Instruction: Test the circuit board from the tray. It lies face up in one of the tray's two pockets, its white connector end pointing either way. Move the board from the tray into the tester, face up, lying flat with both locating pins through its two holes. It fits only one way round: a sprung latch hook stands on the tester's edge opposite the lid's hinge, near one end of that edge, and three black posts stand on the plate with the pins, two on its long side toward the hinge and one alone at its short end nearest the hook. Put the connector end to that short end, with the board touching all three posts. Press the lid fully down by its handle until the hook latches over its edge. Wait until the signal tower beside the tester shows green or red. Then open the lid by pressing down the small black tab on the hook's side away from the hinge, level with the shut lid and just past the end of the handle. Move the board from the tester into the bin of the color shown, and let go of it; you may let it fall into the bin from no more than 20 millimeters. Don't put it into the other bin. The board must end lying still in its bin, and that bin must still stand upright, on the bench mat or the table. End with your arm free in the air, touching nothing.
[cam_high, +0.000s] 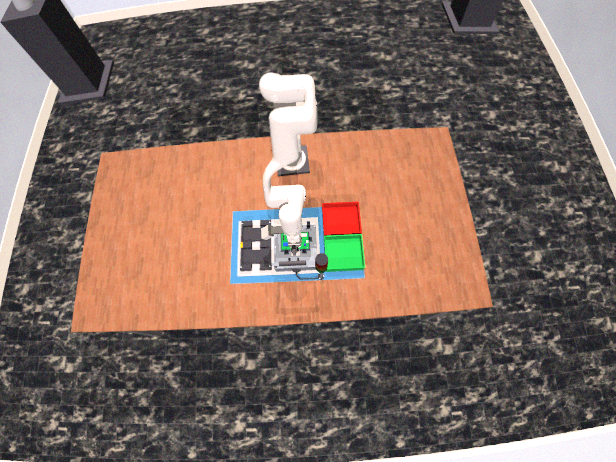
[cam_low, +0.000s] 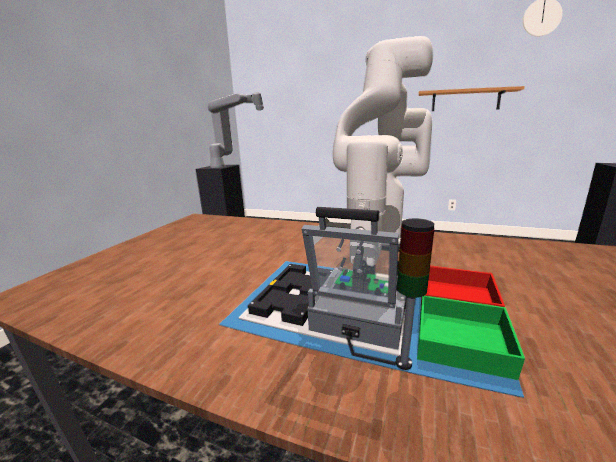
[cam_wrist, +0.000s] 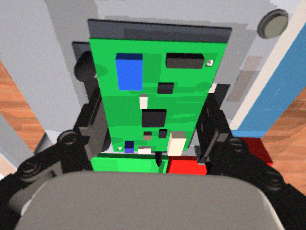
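My hand is right at the green circuit board. Round my hand: small black tab (6 cm to the left, 6 cm behind, 1 cm above); clear lid (12 cm ahead, 10 cm above); tester plate (1 cm to the left, 1 cm below, 1 cm ahead).
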